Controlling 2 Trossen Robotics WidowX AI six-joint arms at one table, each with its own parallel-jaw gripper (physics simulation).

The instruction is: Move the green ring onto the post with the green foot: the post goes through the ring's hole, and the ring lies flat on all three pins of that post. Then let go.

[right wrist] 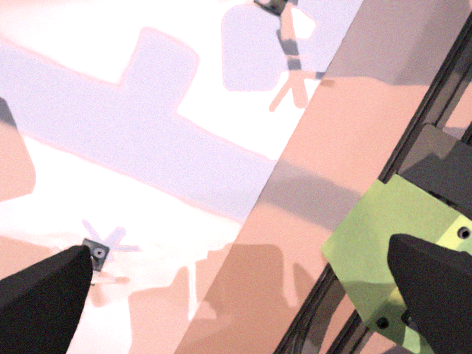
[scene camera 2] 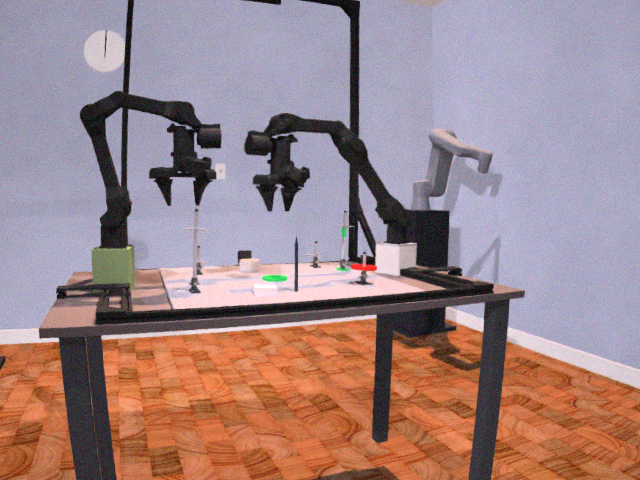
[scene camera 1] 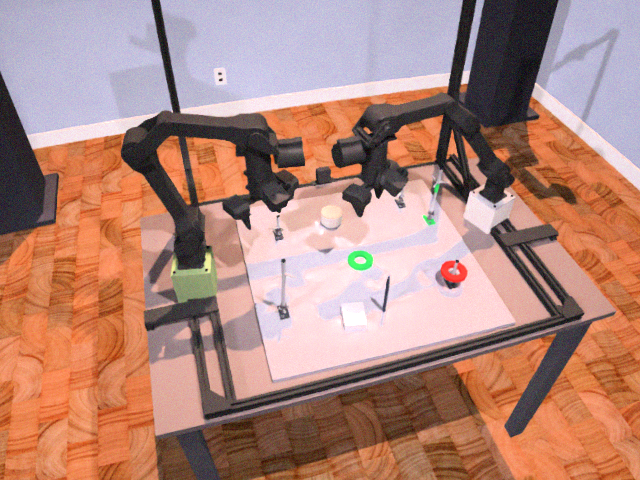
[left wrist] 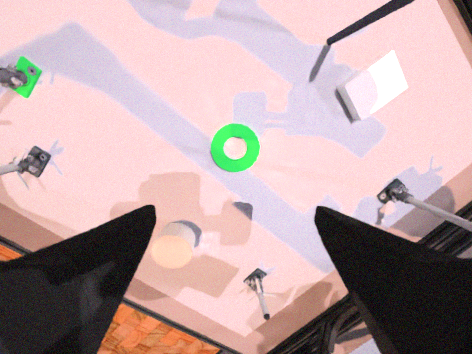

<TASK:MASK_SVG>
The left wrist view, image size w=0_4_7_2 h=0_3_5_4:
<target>my left gripper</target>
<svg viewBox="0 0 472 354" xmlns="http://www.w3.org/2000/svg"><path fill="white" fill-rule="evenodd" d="M317 206L314 223L321 241L381 354L472 354L472 258L459 258L384 231L329 207ZM155 205L144 205L73 237L11 260L0 260L0 354L97 354L149 245L157 221Z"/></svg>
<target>green ring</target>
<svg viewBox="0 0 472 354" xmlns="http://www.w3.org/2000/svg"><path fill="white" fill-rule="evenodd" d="M229 124L222 127L215 134L211 144L211 153L217 165L224 170L240 172L251 167L259 155L259 141L255 133L247 126ZM231 137L240 137L247 143L247 152L240 159L233 160L224 154L224 143Z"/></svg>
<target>white block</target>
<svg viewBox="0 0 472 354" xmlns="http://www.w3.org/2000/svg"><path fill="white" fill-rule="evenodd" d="M394 50L379 54L337 86L354 120L364 120L408 88Z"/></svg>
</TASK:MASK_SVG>
